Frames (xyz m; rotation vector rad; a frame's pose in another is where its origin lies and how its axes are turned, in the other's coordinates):
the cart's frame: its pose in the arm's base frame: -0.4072 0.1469 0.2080 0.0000 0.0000 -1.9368
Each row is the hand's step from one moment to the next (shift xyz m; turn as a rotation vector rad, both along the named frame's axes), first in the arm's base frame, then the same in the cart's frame.
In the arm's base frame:
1: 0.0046 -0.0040 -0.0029 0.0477 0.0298 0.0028
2: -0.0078 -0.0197 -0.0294 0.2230 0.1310 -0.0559
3: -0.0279 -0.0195 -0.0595 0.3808 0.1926 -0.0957
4: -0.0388 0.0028 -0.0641 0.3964 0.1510 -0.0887
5: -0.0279 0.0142 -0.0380 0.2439 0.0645 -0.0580
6: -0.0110 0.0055 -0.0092 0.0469 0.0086 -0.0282
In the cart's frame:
1: 0.0021 0.0057 -0.0029 -0.0449 0.0339 0.0028
2: 0.0212 -0.0002 -0.0294 -0.2021 0.1613 -0.0559
3: 0.0282 -0.0191 -0.0595 -0.3161 0.2866 -0.0957
4: 0.0113 -0.0372 -0.0641 -0.2829 0.3161 -0.0887
5: -0.0033 -0.0311 -0.0380 -0.1475 0.2047 -0.0580
6: -0.0012 -0.0122 -0.0092 -0.0248 0.0407 -0.0282

